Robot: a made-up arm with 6 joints. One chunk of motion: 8 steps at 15 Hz.
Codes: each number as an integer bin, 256 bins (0 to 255) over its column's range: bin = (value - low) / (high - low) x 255, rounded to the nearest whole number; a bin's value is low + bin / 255 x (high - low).
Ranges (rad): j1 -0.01..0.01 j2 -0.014..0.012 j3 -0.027..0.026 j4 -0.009..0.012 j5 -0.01..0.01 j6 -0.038..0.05
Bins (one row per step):
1: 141 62 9 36 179 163
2: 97 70 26 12 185 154
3: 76 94 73 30 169 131
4: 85 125 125 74 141 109
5: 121 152 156 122 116 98
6: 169 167 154 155 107 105
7: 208 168 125 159 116 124
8: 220 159 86 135 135 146
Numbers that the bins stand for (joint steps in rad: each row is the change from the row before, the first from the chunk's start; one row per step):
1: 0.00106 -0.00768 -0.02513 -0.00604 0.00404 0.01825
2: -0.00239 -0.00686 -0.02160 -0.00801 0.00451 0.01515
3: -0.00404 -0.00442 -0.01183 -0.00653 0.00325 0.00721
4: -0.00333 -0.00125 -0.00102 -0.00291 0.00106 -0.00038
5: -0.00051 0.00150 0.00542 0.00105 -0.00090 -0.00418
6: 0.00325 0.00303 0.00501 0.00376 -0.00161 -0.00176
7: 0.00631 0.00313 -0.00102 0.00409 -0.00090 0.00479
8: 0.00725 0.00221 -0.00913 0.00212 0.00059 0.01238

